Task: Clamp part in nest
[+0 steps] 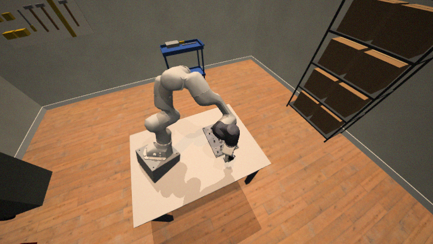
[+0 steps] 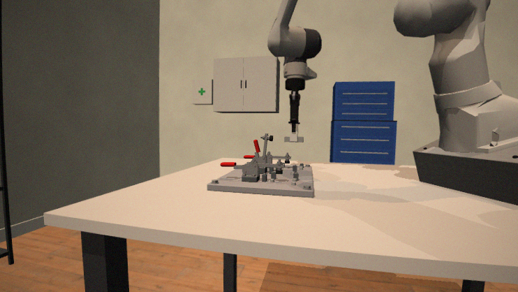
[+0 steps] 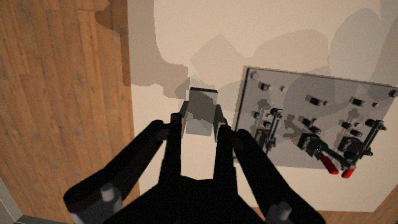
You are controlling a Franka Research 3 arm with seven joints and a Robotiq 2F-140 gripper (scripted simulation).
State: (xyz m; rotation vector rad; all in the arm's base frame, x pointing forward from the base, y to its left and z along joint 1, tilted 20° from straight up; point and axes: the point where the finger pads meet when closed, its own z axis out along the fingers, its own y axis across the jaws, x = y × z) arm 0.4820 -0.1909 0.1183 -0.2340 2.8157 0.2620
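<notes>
My hand is 27 cm to the right of the grey fixture plate, 12 cm above it and 1 cm past it. Also, from my hand: grey block part (3 cm below).
</notes>
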